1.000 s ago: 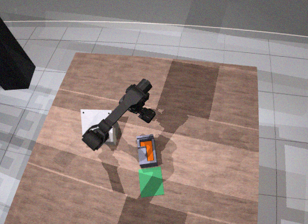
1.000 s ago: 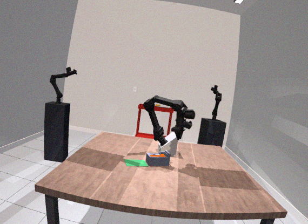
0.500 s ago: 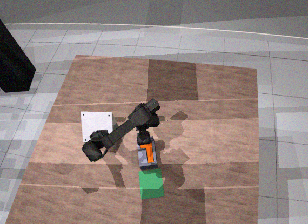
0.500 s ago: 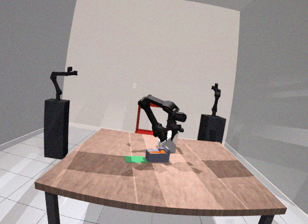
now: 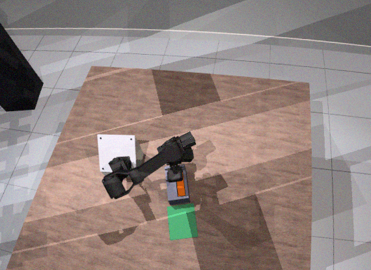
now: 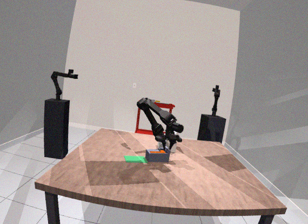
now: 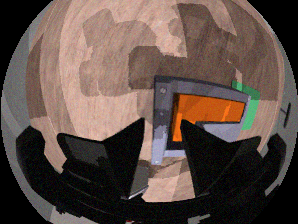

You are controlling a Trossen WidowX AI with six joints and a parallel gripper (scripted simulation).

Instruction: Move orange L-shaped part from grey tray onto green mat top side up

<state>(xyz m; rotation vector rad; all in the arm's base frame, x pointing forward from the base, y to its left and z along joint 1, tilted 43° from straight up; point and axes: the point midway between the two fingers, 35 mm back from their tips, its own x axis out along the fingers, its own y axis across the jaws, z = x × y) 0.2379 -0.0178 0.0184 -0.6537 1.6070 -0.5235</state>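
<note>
Now: gripper tip 6 cm to the left of the orange L-shaped part and 3 cm above it. From my gripper tip the other things lie so: green mat 22 cm to the right, 9 cm below, 2 cm ahead.
</note>
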